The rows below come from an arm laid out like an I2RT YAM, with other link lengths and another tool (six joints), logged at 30 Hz.
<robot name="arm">
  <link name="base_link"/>
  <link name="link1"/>
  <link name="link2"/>
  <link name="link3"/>
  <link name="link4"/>
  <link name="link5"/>
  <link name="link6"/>
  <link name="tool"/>
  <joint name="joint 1" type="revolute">
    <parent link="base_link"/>
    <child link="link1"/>
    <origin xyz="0 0 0.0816" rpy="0 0 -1.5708"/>
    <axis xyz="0 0 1"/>
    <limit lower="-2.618" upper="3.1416"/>
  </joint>
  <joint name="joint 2" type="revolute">
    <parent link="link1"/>
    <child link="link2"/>
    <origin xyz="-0.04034 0.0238 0.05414" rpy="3.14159 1.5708 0"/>
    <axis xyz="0 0 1"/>
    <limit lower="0" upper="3.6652"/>
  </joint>
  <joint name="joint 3" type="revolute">
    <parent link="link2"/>
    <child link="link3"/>
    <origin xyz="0 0.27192 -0.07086" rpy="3.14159 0 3.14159"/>
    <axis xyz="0 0 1"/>
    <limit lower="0" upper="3.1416"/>
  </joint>
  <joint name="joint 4" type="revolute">
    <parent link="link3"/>
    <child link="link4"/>
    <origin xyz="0.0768 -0.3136 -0.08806" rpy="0 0 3.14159"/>
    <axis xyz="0 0 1"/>
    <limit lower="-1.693" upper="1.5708"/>
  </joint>
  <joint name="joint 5" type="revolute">
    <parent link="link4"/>
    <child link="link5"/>
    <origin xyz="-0.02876 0.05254 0.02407" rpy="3.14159 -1.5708 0"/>
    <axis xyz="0 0 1"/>
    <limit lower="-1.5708" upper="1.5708"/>
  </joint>
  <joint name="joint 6" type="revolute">
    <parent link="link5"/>
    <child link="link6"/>
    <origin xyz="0 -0.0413 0.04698" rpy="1.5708 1.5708 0"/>
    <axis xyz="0 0 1"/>
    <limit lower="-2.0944" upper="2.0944"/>
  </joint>
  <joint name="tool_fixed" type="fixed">
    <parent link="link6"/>
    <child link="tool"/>
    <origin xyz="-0.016 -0.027 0.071" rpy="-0.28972 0 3.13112"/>
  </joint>
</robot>
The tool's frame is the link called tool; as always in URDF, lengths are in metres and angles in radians.
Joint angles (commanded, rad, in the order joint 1, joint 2, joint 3, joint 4, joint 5, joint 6), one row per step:
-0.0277, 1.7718, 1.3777, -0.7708, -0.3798, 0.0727
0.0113, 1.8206, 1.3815, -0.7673, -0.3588, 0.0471
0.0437, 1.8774, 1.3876, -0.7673, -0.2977, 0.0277
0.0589, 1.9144, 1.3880, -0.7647, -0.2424, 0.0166
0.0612, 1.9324, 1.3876, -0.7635, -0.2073, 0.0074
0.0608, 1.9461, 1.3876, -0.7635, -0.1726, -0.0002
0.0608, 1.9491, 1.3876, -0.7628, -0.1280, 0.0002
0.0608, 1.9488, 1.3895, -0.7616, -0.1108, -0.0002
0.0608, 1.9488, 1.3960, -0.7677, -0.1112, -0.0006
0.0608, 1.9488, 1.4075, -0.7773, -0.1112, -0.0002
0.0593, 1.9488, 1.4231, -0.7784, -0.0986, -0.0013
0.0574, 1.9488, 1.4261, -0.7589, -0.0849, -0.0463
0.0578, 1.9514, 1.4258, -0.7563, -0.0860, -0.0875
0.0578, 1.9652, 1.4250, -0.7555, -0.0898, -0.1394
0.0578, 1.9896, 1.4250, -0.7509, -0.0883, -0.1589
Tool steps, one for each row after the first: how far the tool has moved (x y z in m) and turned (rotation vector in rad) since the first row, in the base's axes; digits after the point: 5 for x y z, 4 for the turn. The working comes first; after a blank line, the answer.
Tool pose at each row, in the base's axes (x y z in m, rotation vector in rad; the steps are taken from these numbers as rounded here):
0.42799, 0.08937, 0.20544, -0.0643, 2.5958, 0.9124
0.42834, 0.10371, 0.18544, -0.1279, 2.6489, 0.9026
0.42930, 0.11150, 0.16045, -0.1654, 2.7235, 0.8378
0.42960, 0.11237, 0.14230, -0.1797, 2.7768, 0.7703
0.42995, 0.10962, 0.13293, -0.1845, 2.8049, 0.7233
0.43036, 0.10570, 0.12560, -0.1850, 2.8287, 0.6753
0.43121, 0.10097, 0.12249, -0.1762, 2.8435, 0.6121
0.43219, 0.09916, 0.12254, -0.1746, 2.8447, 0.5868
0.43289, 0.09924, 0.12455, -0.1754, 2.8442, 0.5873
0.43433, 0.09934, 0.12811, -0.1752, 2.8423, 0.5870
0.43850, 0.09753, 0.13257, -0.1757, 2.8312, 0.5662
0.44180, 0.09463, 0.13287, -0.2397, 2.8138, 0.5337
0.44113, 0.09416, 0.13138, -0.2994, 2.8141, 0.5269
0.43973, 0.09351, 0.12500, -0.3725, 2.8252, 0.5246
0.43970, 0.09296, 0.11456, -0.3975, 2.8441, 0.5236

0.00035, 0.01434, -0.02000, -0.0282, 0.0326, 0.0533
0.00131, 0.02213, -0.04499, -0.0924, 0.0765, 0.0822
0.00161, 0.02300, -0.06314, -0.1491, 0.1065, 0.0906
0.00196, 0.02025, -0.07251, -0.1856, 0.1211, 0.0912
0.00237, 0.01633, -0.07984, -0.2211, 0.1330, 0.0880
0.00322, 0.01160, -0.08295, -0.2635, 0.1359, 0.0739
0.00420, 0.00979, -0.08290, -0.2799, 0.1327, 0.0684
0.00490, 0.00987, -0.08089, -0.2796, 0.1322, 0.0688
0.00634, 0.00997, -0.07733, -0.2794, 0.1304, 0.0682
0.01051, 0.00816, -0.07287, -0.2912, 0.1161, 0.0617
0.01381, 0.00526, -0.07257, -0.3180, 0.0836, 0.0934
0.01314, 0.00479, -0.07406, -0.3303, 0.0740, 0.1320
0.01174, 0.00414, -0.08044, -0.3430, 0.0749, 0.1833
0.01171, 0.00359, -0.09088, -0.3497, 0.0899, 0.2043

